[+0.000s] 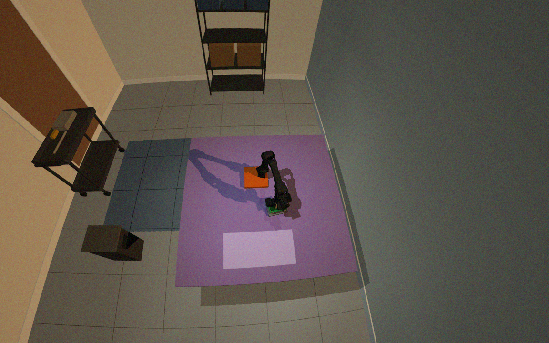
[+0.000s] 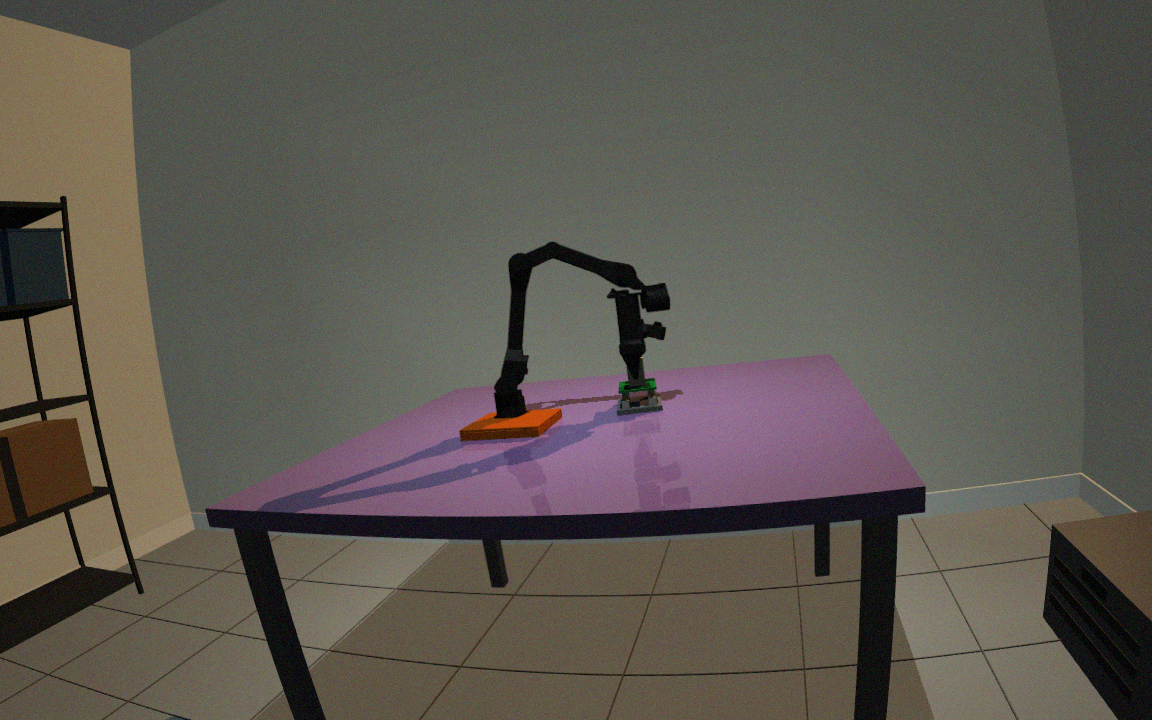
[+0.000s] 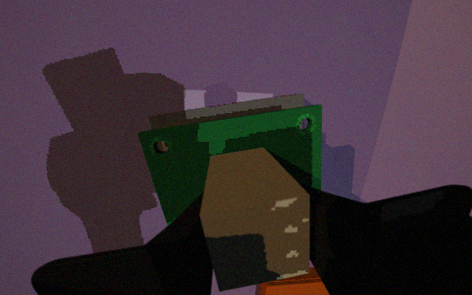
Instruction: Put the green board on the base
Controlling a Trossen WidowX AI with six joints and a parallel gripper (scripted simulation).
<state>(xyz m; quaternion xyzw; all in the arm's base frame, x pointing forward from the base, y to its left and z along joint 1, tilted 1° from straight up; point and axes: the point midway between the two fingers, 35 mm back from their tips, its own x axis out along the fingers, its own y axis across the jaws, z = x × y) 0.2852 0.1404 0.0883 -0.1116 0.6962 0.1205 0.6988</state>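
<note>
My gripper tip is 70 mm above the grey base. Also, from my gripper tip: green board: right at my gripper tip.
</note>
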